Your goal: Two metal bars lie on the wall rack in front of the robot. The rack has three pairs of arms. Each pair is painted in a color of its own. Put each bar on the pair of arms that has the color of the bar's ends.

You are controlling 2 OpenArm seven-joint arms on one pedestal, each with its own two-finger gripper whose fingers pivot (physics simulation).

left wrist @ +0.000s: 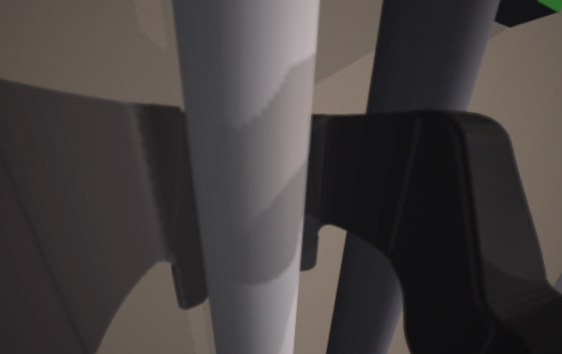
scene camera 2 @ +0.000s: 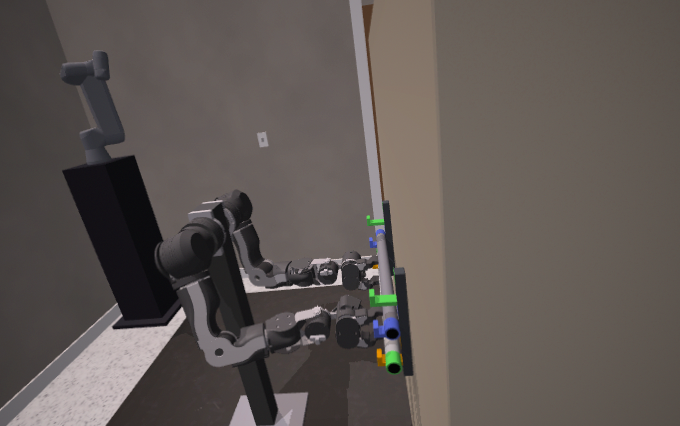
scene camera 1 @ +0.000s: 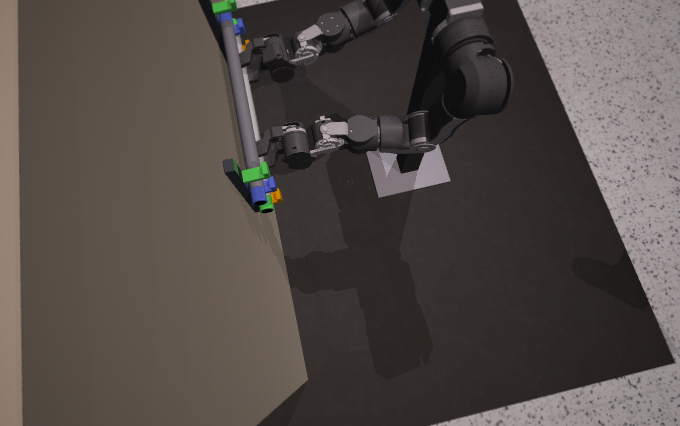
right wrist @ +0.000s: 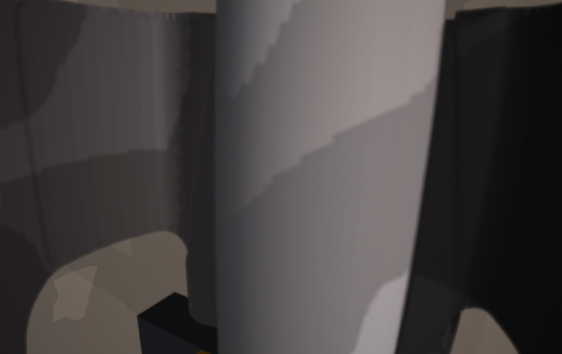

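Observation:
A beige wall (scene camera 2: 523,156) is there for me to see, and so is a pale base plate (scene camera 1: 388,180). I see a green-ended bar (right wrist: 322,122), and the left wrist view (left wrist: 247,80) gives me that green-ended bar too. A blue-ended bar (scene camera 1: 246,130) is visible to me as well, both in the left wrist view (left wrist: 422,62) and in scene camera 2 (scene camera 2: 386,284), but in the right wrist view the blue-ended bar is out of frame. As for my own grippers, I see my left gripper (scene camera 2: 386,271) and my right gripper (scene camera 1: 236,67), and scene camera 2 (scene camera 2: 393,323) shows my right gripper too.

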